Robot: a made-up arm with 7 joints.
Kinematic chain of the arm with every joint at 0, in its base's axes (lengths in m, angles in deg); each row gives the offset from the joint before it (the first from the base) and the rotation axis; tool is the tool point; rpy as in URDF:
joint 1: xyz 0 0 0.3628 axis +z
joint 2: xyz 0 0 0 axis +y
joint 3: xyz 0 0 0.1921 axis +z
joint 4: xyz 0.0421 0 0 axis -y
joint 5: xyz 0.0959 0 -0.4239 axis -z
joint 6: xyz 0 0 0 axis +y
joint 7: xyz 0.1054 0 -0.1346 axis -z
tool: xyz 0 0 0 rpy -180 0 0
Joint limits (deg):
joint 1: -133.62..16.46
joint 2: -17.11..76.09
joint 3: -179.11..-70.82
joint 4: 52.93..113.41
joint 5: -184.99..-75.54
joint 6: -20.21..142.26
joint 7: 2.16..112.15
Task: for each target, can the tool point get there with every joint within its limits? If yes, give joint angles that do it. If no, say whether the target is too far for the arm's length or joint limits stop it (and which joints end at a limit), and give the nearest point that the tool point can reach.
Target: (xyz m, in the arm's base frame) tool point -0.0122 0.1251 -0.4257
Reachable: no: joint limits stop it (at a limit: joint 2, joint 3, joint 4, joint 6) | nearest point -0.0347 0.3556 0.0884 | short by 0.564 m
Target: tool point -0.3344 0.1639 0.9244
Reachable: yes | joints -111.60 58.06 -146.29 94.89 -151.14 12.38 34.84
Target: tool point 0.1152 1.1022 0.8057
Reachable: no: too far | nearest point 0.0709 0.6779 0.6911 | short by 0.442 m
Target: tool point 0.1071 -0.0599 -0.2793
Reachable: no: joint limits stop it (at a limit: joint 1, joint 3, joint 4, joint 6) | nearest point 0.1514 -0.3754 0.0717 | short by 0.474 m
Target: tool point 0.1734 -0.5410 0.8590
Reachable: yes | joints -20.84 67.99 -125.15 106.41 -170.24 62.47 37.20
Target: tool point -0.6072 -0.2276 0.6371
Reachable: yes | joints -21.93 -8.86 -139.44 97.79 -112.49 18.49 31.92
